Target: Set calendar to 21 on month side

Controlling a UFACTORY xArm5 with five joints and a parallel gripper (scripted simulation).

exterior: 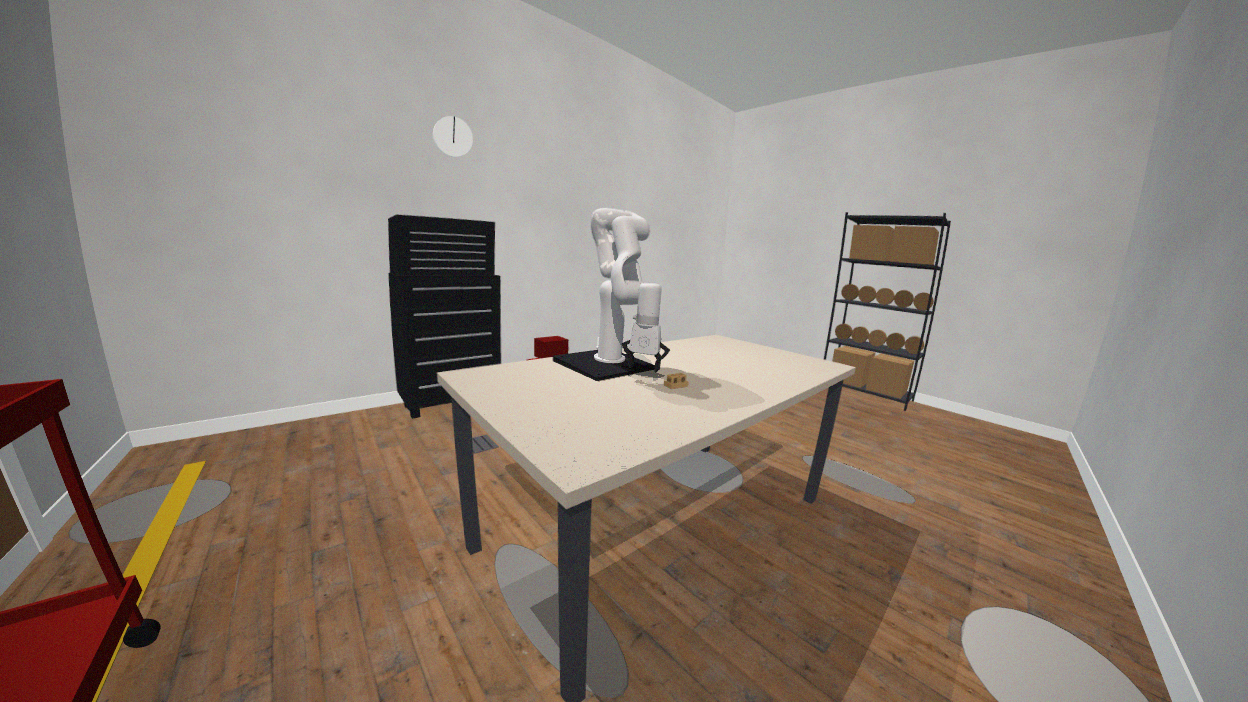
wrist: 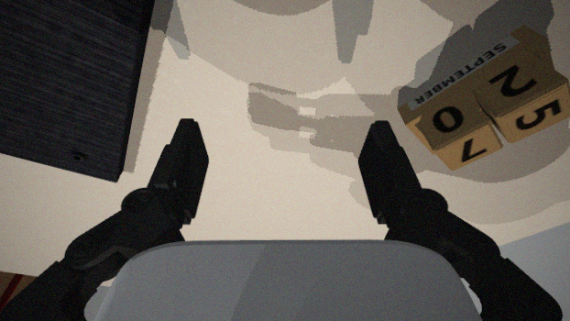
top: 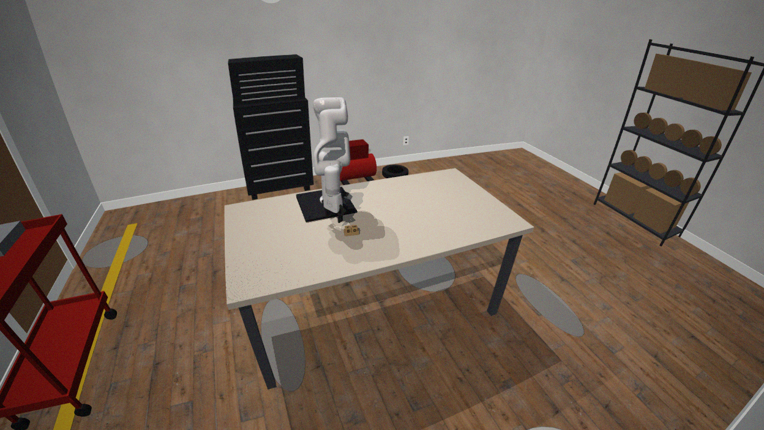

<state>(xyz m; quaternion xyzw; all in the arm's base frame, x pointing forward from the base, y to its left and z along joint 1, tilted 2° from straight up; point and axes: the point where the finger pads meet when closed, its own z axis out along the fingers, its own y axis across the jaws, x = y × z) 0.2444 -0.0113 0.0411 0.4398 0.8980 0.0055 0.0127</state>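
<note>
The wooden digit cube is 90 mm ahead of my hand, 60 mm to the left of it and 30 mm below it. Also, from my hand: wooden tray: 90 mm ahead, 80 mm to the left, 40 mm below.
</note>
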